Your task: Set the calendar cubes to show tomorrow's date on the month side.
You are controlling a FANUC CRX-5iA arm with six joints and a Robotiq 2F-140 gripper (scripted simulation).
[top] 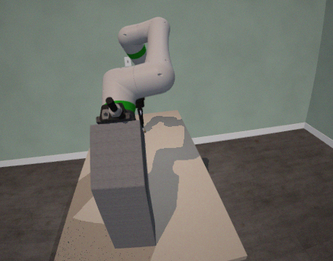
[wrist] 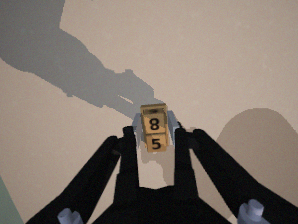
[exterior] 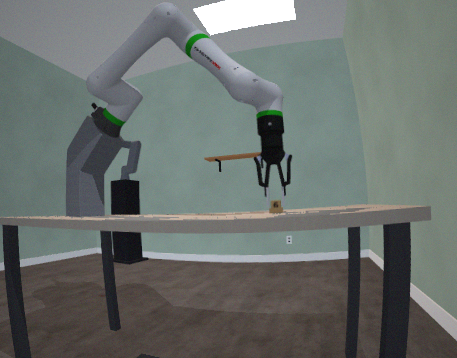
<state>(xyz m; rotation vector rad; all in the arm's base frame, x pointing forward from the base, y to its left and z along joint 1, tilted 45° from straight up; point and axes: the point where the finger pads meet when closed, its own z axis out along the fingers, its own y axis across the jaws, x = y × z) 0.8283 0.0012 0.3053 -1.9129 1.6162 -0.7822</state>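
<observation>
The wooden tray lies 2 cm to the left of my hand and 4 cm below it.
</observation>
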